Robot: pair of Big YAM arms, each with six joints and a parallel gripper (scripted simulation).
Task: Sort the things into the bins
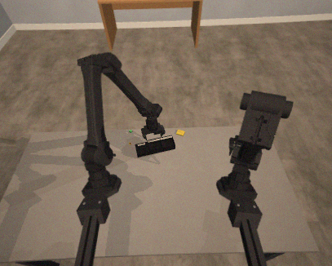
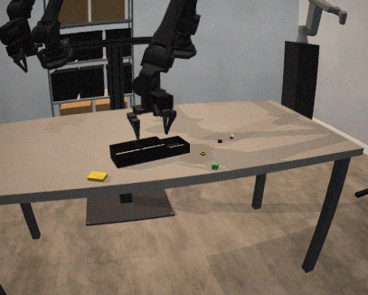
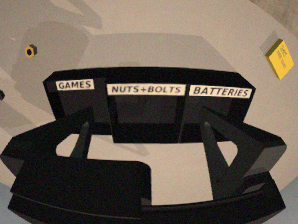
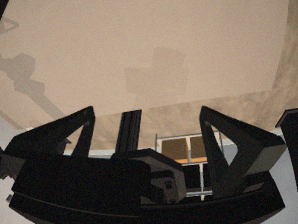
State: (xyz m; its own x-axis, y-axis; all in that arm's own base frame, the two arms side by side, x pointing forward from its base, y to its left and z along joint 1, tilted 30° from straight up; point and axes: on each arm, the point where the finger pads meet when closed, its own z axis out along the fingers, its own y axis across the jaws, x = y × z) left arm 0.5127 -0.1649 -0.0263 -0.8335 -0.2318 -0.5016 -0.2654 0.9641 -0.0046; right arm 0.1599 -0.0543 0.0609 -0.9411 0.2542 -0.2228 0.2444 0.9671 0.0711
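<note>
My left hand is 9 cm past the small black piece, 25 cm to the right of it and 8 cm above it. Also, from my left hand: small yellow ring (16 cm to the left, 8 cm below); then green cube (11 cm ahead, 17 cm to the left, 8 cm below); then flat yellow piece (10 cm ahead, 18 cm to the right, 8 cm below).
</note>
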